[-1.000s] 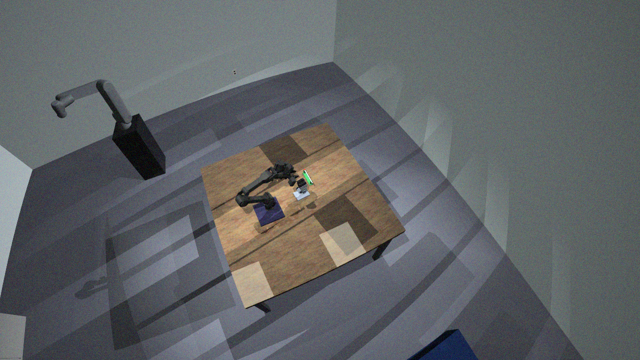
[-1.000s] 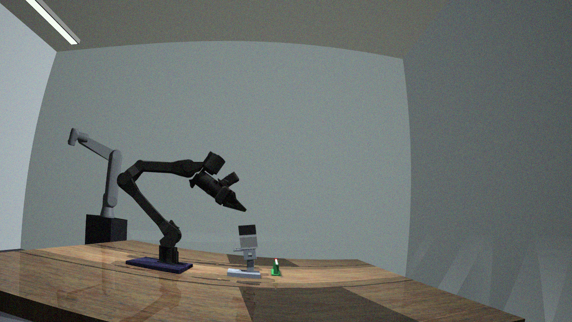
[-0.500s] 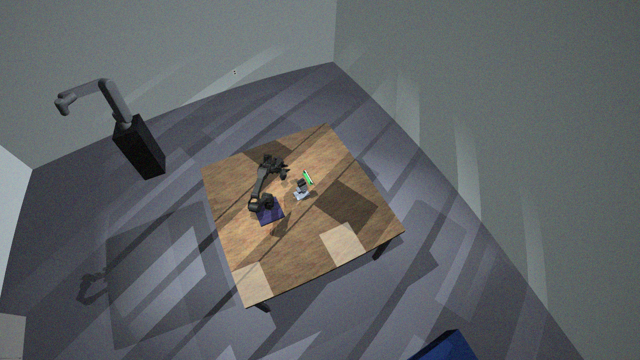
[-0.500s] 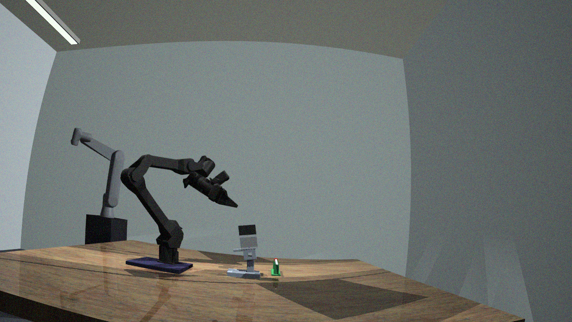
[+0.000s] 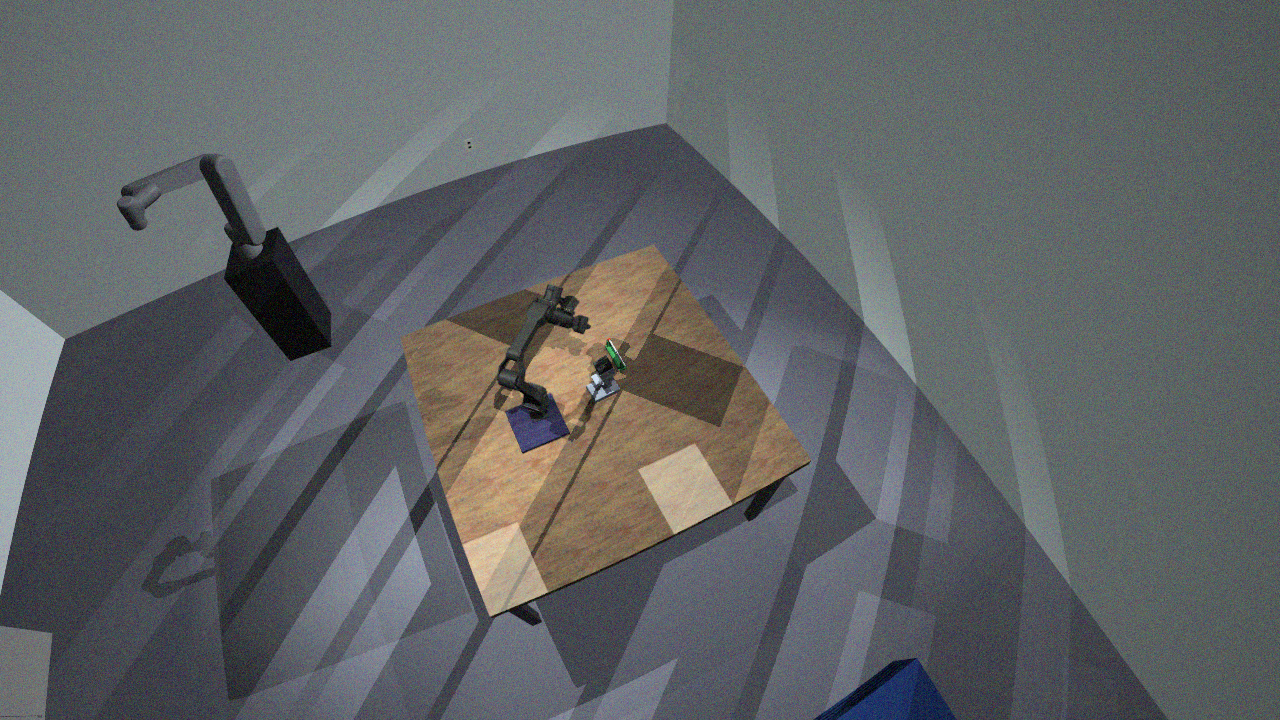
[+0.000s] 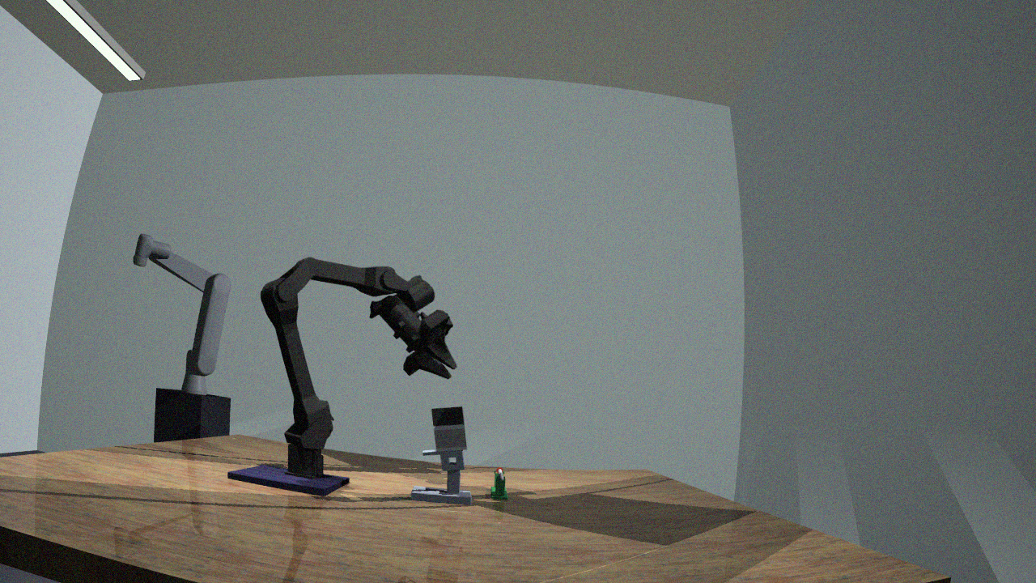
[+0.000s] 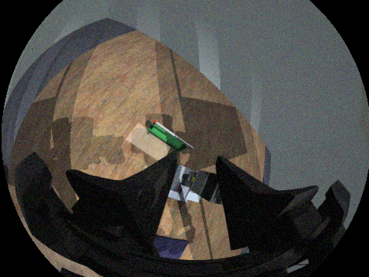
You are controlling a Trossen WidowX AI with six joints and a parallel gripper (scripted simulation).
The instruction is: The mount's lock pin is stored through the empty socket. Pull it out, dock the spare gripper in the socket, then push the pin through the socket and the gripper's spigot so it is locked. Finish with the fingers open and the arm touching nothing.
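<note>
The green pin cradle is 110 mm ahead of my gripper tip and 230 mm below it. Round my gripper tip: grey mount 10 mm ahead, 130 mm to the right, 200 mm below; then spare gripper 20 mm ahead, 130 mm to the right, 130 mm below.
</note>
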